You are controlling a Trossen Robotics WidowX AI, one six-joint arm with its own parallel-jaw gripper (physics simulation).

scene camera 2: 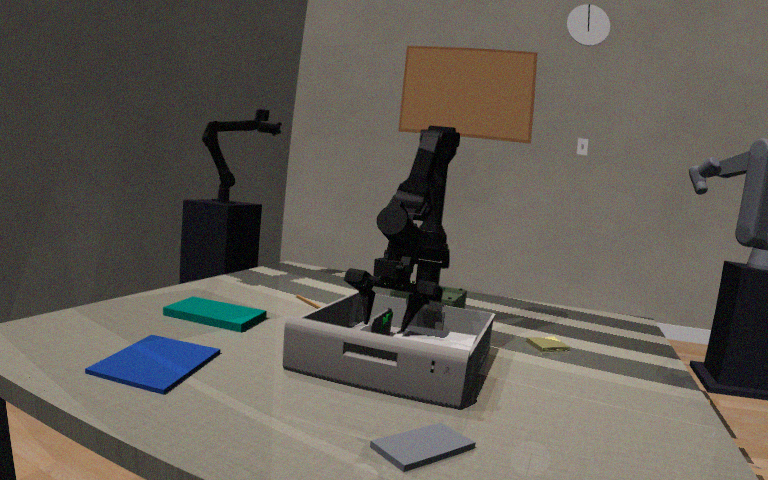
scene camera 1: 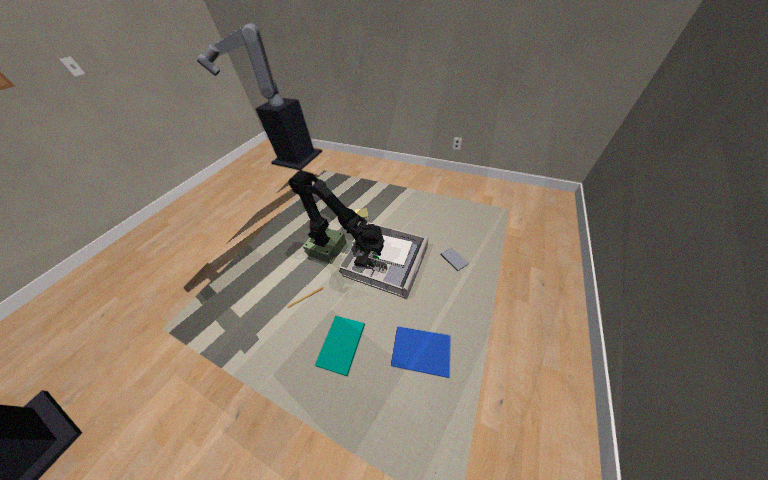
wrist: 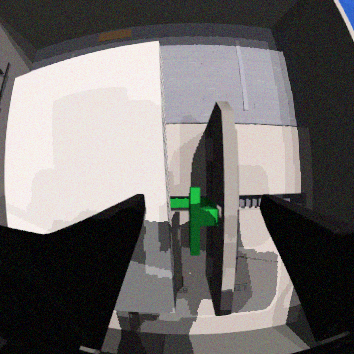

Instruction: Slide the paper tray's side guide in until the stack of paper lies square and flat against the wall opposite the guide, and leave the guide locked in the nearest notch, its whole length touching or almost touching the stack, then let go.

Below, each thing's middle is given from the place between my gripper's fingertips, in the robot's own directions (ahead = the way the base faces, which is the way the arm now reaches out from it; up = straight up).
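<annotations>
From my hand: white paper stack (scene camera 2: 432,336), 2 cm below, 1 cm ahead, 10 cm to the left; grey card (scene camera 2: 426,445), 5 cm below, 33 cm ahead, 18 cm to the left; teal pad (scene camera 2: 218,314), 4 cm below, 2 cm ahead, 39 cm to the right; blue pad (scene camera 2: 157,364), 5 cm below, 32 cm ahead, 28 cm to the right. Farthest from my hand of the things named here, going by their middles: the blue pad.
</annotations>
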